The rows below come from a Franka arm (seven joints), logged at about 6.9 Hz.
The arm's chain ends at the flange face. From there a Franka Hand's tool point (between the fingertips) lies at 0.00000 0.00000 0.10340 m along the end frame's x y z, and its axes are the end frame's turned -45 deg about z.
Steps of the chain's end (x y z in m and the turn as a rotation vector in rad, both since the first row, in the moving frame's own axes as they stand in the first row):
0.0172 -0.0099 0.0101 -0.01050 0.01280 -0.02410
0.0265 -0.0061 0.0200 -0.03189 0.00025 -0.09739
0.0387 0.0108 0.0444 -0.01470 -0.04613 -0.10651
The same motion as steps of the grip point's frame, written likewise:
0.0194 0.0069 0.0101 -0.01648 0.00163 -0.02410
0.0209 0.0169 0.0199 -0.02273 -0.02237 -0.09739
0.0152 0.0329 0.0443 0.02222 -0.04301 -0.10651

